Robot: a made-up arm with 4 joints. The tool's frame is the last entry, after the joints.
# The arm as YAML. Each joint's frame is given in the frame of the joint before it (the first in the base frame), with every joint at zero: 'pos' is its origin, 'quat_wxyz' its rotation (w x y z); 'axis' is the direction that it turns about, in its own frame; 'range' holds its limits. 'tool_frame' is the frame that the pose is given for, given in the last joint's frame.
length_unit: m
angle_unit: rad
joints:
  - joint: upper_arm
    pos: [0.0, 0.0, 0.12]
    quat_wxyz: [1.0, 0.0, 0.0, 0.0]
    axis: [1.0, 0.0, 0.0]
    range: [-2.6, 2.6]
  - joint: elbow
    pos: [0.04, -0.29, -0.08]
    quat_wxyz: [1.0, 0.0, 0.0, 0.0]
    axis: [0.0, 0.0, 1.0]
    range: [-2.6, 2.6]
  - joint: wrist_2
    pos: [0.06, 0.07, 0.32]
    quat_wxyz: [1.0, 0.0, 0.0, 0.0]
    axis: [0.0, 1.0, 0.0]
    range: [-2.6, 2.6]
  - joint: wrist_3
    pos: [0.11, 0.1, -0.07]
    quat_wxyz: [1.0, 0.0, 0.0, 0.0]
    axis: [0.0, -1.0, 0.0]
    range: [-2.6, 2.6]
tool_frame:
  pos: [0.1, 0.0, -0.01]
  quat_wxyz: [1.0, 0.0, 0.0, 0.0]
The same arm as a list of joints. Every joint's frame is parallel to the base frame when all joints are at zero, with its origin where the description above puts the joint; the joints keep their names.
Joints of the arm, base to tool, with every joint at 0 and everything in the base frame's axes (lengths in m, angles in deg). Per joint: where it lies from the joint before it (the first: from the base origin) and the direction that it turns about. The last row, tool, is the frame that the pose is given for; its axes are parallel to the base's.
upper_arm: axis +x offset 0 0 0.12
elbow: axis +z offset 0.04 -0.29 -0.08
wrist_2: axis +y offset 0.06 0.07 0.32
wrist_3: axis -y offset 0.11 0.1 -0.07
tool: offset 0.1 0 -0.01
Joint limits (deg, base to tool): -148.97..148.97 -148.97..148.97 -148.97..148.97 -148.97..148.97

